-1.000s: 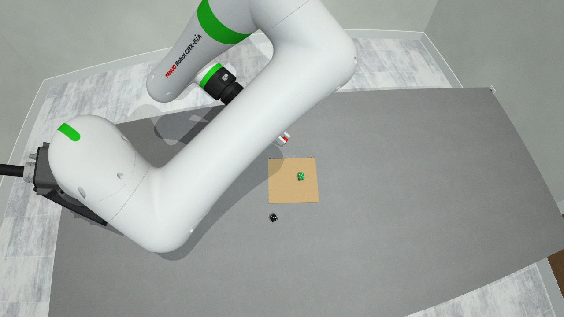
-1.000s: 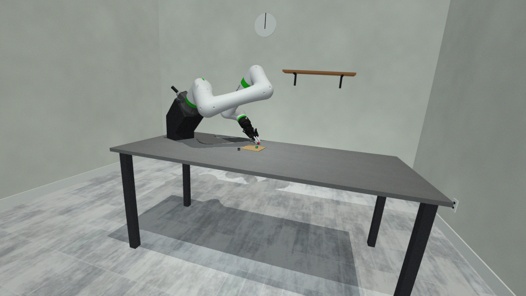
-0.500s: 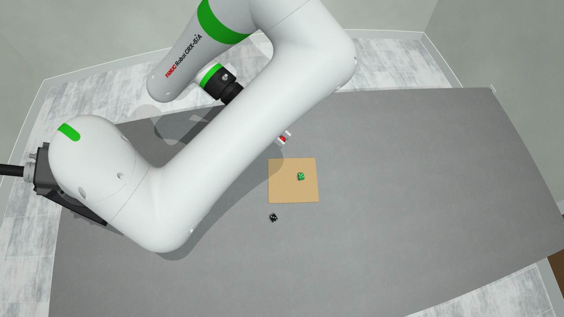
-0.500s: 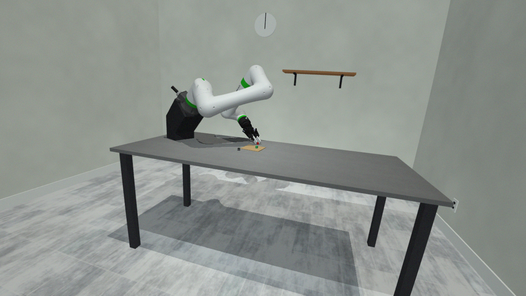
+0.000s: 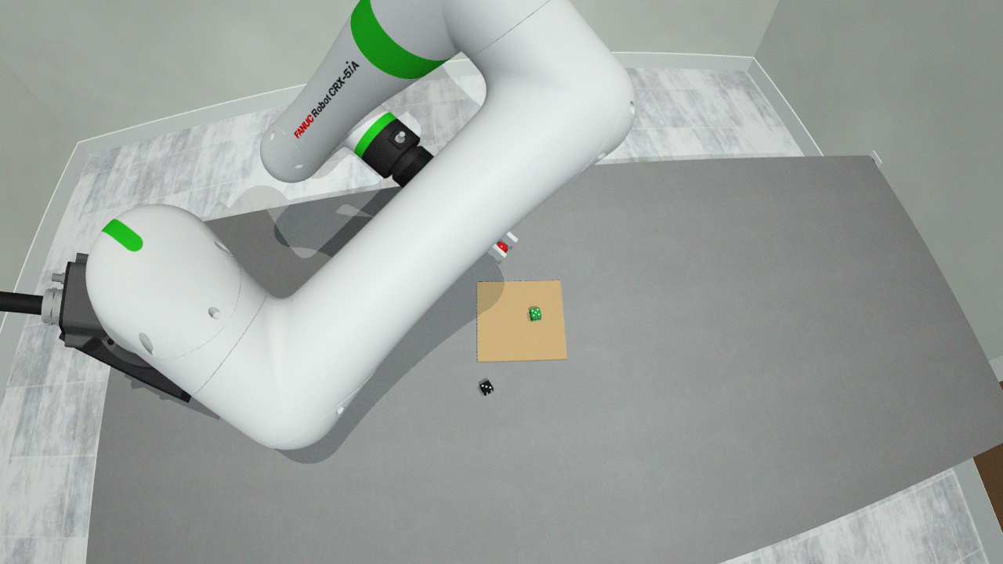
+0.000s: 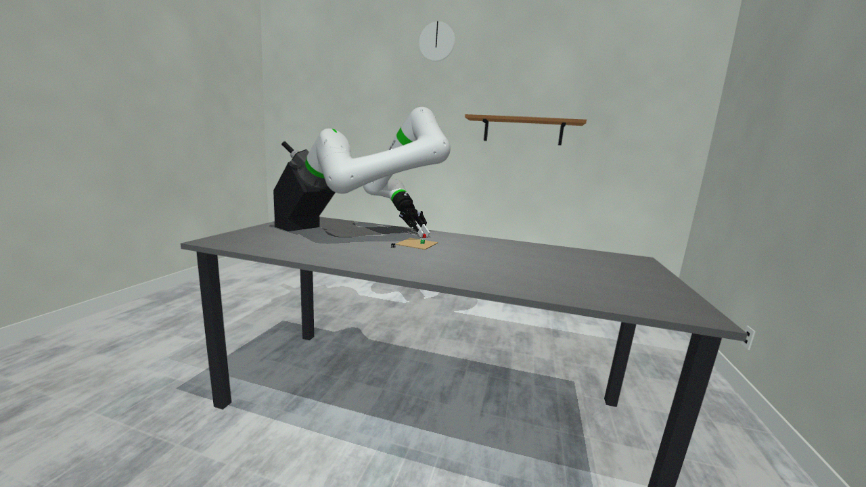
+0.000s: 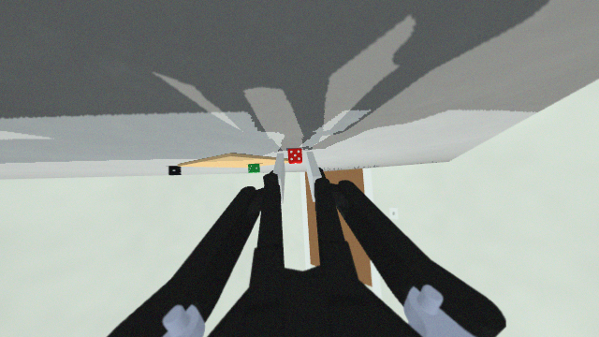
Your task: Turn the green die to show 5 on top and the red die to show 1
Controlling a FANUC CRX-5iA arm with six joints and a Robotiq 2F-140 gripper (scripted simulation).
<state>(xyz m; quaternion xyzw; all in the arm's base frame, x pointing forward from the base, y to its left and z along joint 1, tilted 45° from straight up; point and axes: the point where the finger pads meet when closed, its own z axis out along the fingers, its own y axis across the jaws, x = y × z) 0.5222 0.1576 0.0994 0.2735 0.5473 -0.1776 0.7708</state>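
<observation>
Right now the red die is 2 cm below my hand, 1 cm to the right of it and 1 cm ahead of it. From my hand the other things lie so: green die (15 cm to the right, 3 cm ahead, 2 cm below); then tan mat (15 cm to the right, 3 cm below); then black die (24 cm to the right, 8 cm behind, 2 cm below).
</observation>
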